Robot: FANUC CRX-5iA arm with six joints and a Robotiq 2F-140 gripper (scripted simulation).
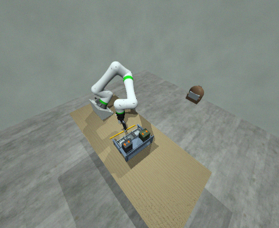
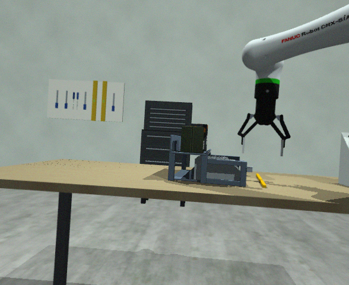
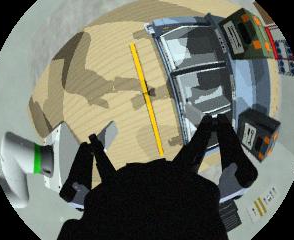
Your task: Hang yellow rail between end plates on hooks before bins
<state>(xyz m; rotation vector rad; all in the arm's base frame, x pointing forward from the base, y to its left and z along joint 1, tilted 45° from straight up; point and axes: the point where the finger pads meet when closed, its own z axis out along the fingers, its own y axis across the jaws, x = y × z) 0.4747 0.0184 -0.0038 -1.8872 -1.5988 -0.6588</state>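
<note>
Right now the yellow rail is 11 cm below my hand.
</note>
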